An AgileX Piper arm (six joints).
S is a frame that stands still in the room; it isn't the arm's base.
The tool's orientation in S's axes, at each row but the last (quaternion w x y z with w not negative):
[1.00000 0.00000 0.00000 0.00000]
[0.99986 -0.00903 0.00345 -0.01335]
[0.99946 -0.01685 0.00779 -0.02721]
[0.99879 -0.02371 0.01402 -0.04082]
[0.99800 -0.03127 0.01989 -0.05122]
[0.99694 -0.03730 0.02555 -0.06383]
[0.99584 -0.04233 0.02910 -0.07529]
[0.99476 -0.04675 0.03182 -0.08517]
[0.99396 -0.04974 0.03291 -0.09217]
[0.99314 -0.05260 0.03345 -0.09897]
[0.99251 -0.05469 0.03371 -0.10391]
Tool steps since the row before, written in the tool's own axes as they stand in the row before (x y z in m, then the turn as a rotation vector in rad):
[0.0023 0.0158 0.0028 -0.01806 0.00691 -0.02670]
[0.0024 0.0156 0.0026 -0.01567 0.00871 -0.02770]
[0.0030 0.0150 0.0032 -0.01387 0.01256 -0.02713]
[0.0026 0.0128 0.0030 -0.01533 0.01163 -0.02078]
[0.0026 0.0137 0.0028 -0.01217 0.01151 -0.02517]
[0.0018 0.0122 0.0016 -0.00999 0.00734 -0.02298]
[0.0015 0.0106 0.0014 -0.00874 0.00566 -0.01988]
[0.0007 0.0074 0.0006 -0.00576 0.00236 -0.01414]
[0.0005 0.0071 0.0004 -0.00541 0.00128 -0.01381]
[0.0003 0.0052 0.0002 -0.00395 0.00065 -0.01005]
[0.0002 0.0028 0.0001 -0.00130 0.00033 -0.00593]
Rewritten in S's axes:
[0.0023 0.0158 0.0028 -0.01806 0.00691 -0.02670]
[0.0028 0.0156 0.0023 -0.01563 0.00863 -0.02775]
[0.0039 0.0149 0.0026 -0.01362 0.01239 -0.02734]
[0.0037 0.0127 0.0023 -0.01495 0.01188 -0.02091]
[0.0041 0.0135 0.0018 -0.01201 0.01117 -0.02540]
[0.0034 0.0119 0.0006 -0.01026 0.00692 -0.02299]
[0.0031 0.0103 0.0004 -0.00907 0.00532 -0.01983]
[0.0020 0.0072 -0.0002 -0.00628 0.00207 -0.01396]
[0.0018 0.0069 -0.0004 -0.00611 0.00098 -0.01354]
[0.0013 0.0050 -0.0004 -0.00451 0.00044 -0.00982]
[0.0008 0.0027 -0.0002 -0.00167 -0.00001 -0.00585]

